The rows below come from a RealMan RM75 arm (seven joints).
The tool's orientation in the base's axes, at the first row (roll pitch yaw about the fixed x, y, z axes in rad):
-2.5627, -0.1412, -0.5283
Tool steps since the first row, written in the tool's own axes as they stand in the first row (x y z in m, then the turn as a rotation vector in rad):
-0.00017, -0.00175, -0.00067, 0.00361, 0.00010, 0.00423
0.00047, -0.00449, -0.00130, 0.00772, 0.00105, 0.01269
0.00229, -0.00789, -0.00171, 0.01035, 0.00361, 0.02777
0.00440, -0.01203, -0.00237, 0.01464, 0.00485, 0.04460
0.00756, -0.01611, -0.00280, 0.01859, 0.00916, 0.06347
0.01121, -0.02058, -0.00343, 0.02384, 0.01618, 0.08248
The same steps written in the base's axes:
0.00022, 0.00114, 0.00148, 0.00465, -0.00013, -0.00305
0.00151, 0.00265, 0.00358, 0.01102, 0.00059, -0.01000
0.00412, 0.00416, 0.00601, 0.01805, 0.00356, -0.02351
0.00714, 0.00599, 0.00910, 0.02763, 0.00742, -0.03753
0.01113, 0.00734, 0.01211, 0.03660, 0.00997, -0.05495
0.01561, 0.00867, 0.01557, 0.04577, 0.00985, -0.07376

